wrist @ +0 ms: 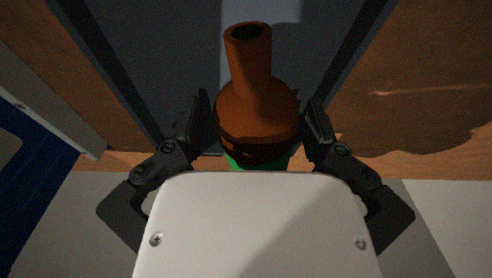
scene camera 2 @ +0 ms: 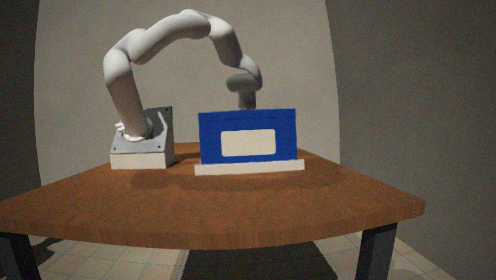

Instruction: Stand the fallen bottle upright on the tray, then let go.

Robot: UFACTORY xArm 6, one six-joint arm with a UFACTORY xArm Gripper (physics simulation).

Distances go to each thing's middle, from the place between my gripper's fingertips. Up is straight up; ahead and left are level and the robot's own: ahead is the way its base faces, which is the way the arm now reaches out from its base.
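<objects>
I see the brown bottle (wrist: pixel 255 116), and my hand is 20 mm short of it and 10 mm to the right of it.
</objects>
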